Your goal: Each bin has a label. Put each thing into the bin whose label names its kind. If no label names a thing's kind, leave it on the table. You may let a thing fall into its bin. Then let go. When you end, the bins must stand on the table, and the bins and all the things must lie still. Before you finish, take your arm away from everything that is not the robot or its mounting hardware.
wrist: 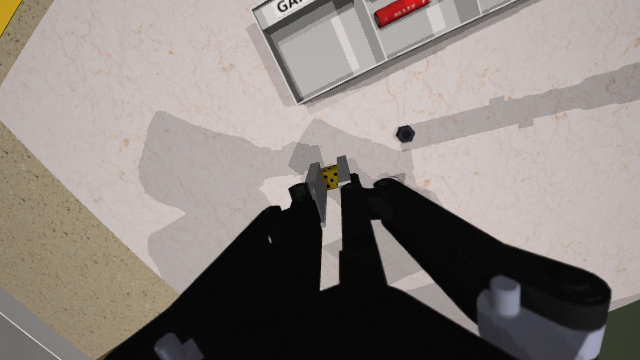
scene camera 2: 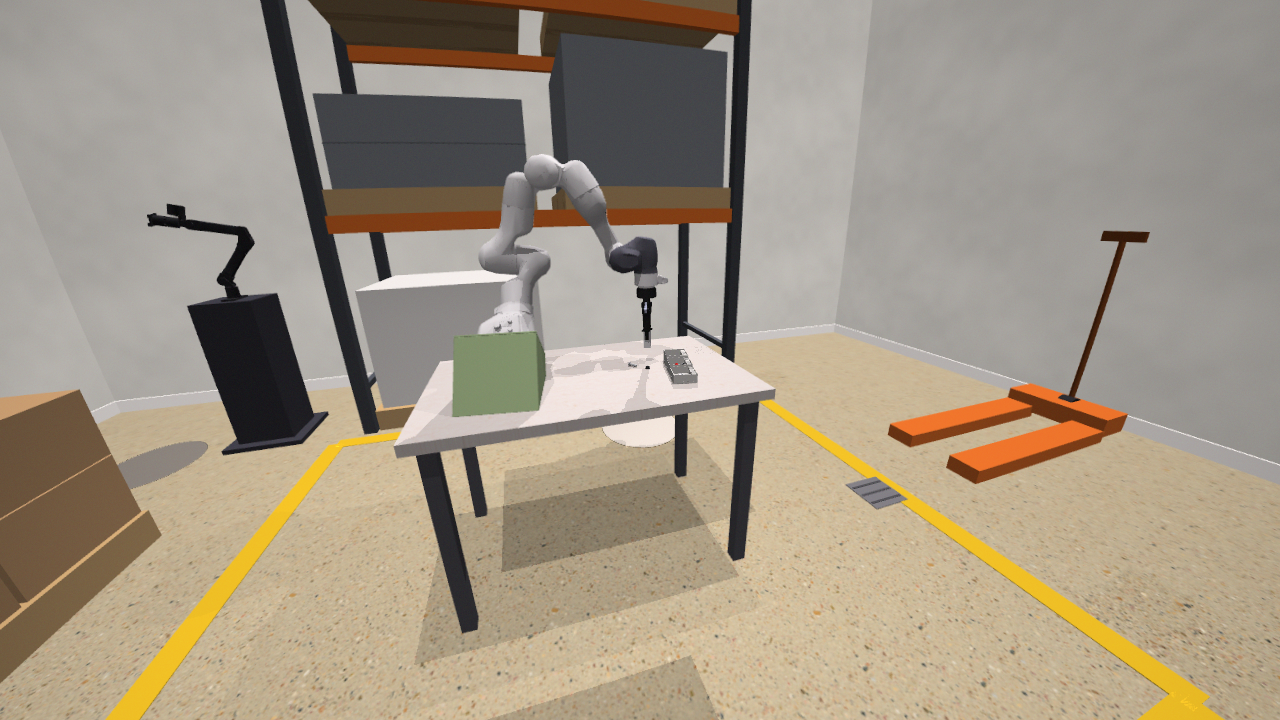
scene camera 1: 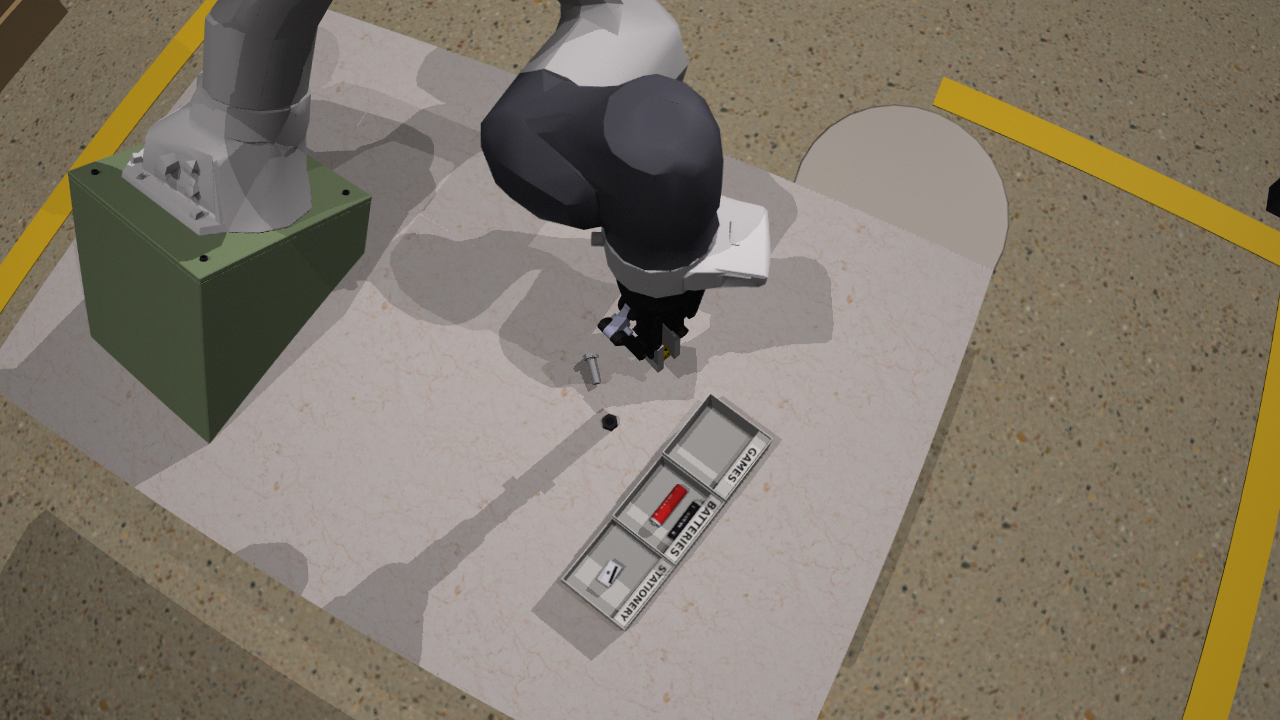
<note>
I see my gripper [scene camera 1: 660, 354].
My gripper is seen too in the wrist view [wrist: 331, 174].
</note>
